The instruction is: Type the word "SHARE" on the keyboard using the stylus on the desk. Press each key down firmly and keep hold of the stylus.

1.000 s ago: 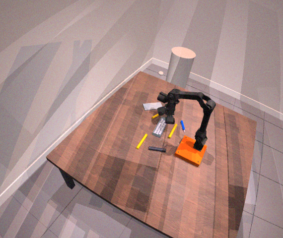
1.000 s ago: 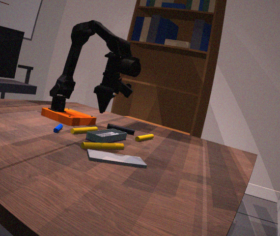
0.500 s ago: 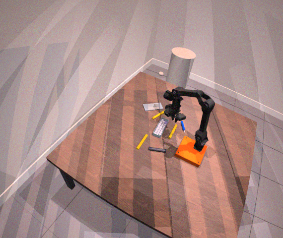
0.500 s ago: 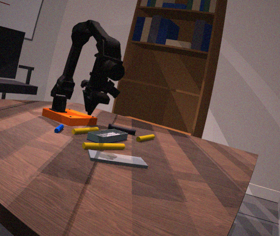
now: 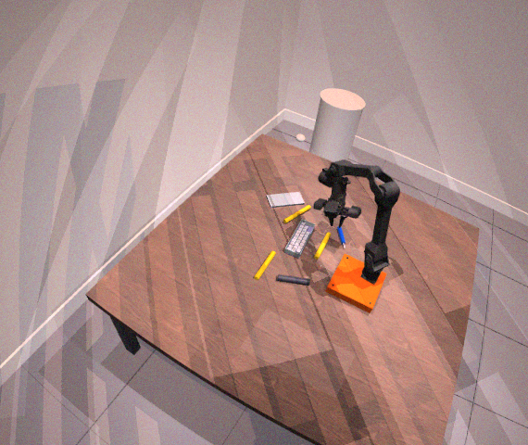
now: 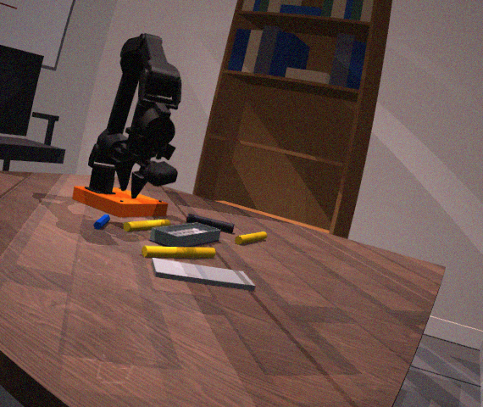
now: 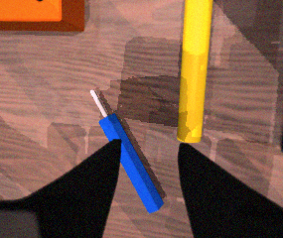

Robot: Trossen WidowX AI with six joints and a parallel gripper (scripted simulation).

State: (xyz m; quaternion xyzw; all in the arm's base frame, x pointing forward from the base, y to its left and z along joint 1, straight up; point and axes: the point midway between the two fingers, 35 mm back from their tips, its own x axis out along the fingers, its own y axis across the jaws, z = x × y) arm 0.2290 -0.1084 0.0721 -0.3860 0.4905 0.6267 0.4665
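Right now the blue stylus is 5 cm behind my gripper tip, 2 cm to the right of it and 7 cm below it. Also, from my gripper tip: dark cylinder 2 cm ahead, 29 cm to the left, 6 cm below; then yellow cylinder 19 cm ahead, 2 cm to the right, 6 cm below; then thin grey tip 7 cm behind, 1 cm to the left, 7 cm below.
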